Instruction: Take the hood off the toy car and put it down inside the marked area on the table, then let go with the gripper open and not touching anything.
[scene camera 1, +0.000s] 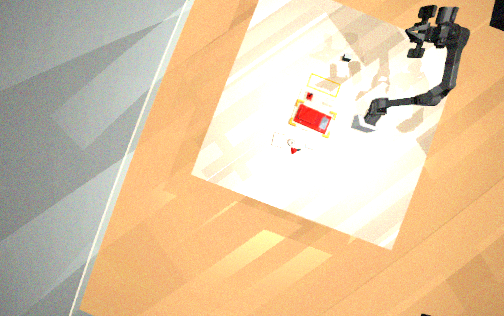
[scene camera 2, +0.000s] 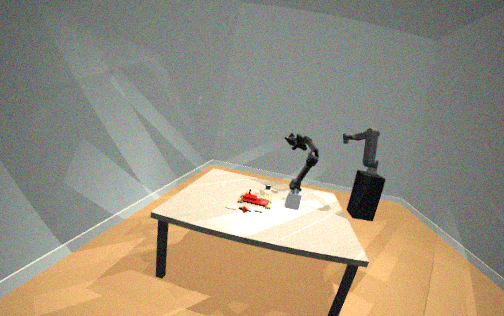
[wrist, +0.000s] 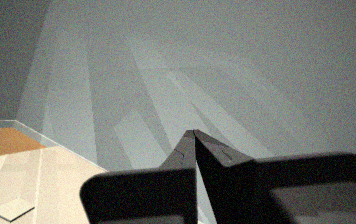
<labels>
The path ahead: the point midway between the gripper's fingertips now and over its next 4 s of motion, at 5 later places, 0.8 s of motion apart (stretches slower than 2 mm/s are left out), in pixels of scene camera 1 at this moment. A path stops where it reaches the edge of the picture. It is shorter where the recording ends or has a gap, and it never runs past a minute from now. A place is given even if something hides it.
My gripper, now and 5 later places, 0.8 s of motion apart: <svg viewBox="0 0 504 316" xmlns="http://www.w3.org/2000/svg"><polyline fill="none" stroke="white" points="405,30 365,38 324,76 311,113 310,114 309,114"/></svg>
</labels>
